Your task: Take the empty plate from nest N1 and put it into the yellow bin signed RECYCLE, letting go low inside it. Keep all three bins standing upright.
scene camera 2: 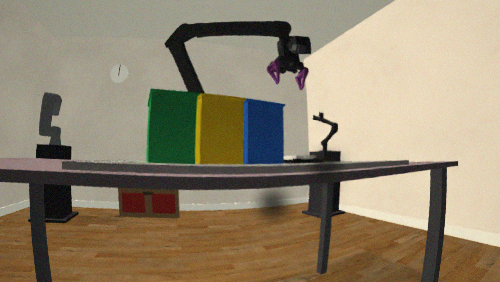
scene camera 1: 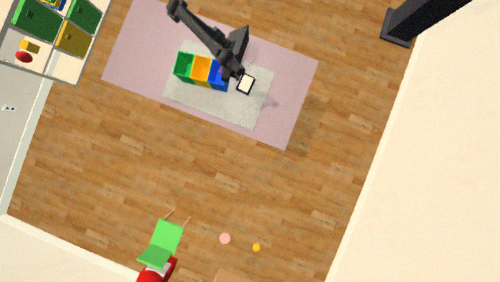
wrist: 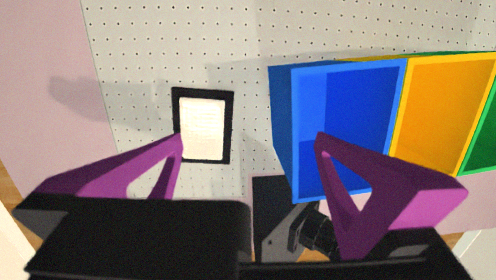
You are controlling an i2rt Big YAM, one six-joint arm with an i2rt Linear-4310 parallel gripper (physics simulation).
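Places are measured from the arm's base along level axes (x right, y down, z ahead), in metres.
Pixels of known places: gripper, fingertip midpoint: (scene camera 2: 290, 86) (scene camera 1: 230, 78) (wrist: 248, 139); arm's base, origin of the base link: (scene camera 1: 229, 47) (wrist: 301, 222).
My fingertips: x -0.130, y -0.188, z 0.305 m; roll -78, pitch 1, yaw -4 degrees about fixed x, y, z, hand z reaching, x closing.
Note:
Ahead of a thing's pixels: the offset from my fingertips to its top centre. "spot": to the spot under its first point. Level surfaces: height alone.
The white plate @[dx -0.081, dy +0.231, dz -0.081 m] (scene camera 1: 245, 84) (wrist: 201, 129) lies flat in a black rectangular nest @[spot: dx -0.027, dy +0.246, dz -0.075 m] (wrist: 228, 125) on the perforated board. No nest label is readable. The yellow bin @[dx +0.254, dy +0.078, dz -0.032 m] (scene camera 1: 201, 67) (scene camera 2: 220, 130) (wrist: 437, 110) stands upright between the blue bin @[dx +0.122, dy +0.078, dz -0.043 m] (scene camera 2: 264, 132) (wrist: 360, 110) and the green bin @[dx +0.387, dy +0.078, dz -0.021 m] (scene camera 1: 184, 64) (scene camera 2: 172, 127); no sign shows. My gripper (scene camera 2: 290, 85) (wrist: 248, 139) is open and empty, high above the board and above the bin rims. In the wrist view the left fingertip overlaps the plate's left edge and the right one overlaps the blue bin.
The perforated board @[dy +0.257 m] (scene camera 1: 250, 117) (wrist: 150, 55) lies on the pink table top @[dy +0.270 m] (scene camera 1: 135, 45). The blue bin stands beside the nest, with a gap between them. A dark block (scene camera 1: 240, 42) stands behind the board near the arm.

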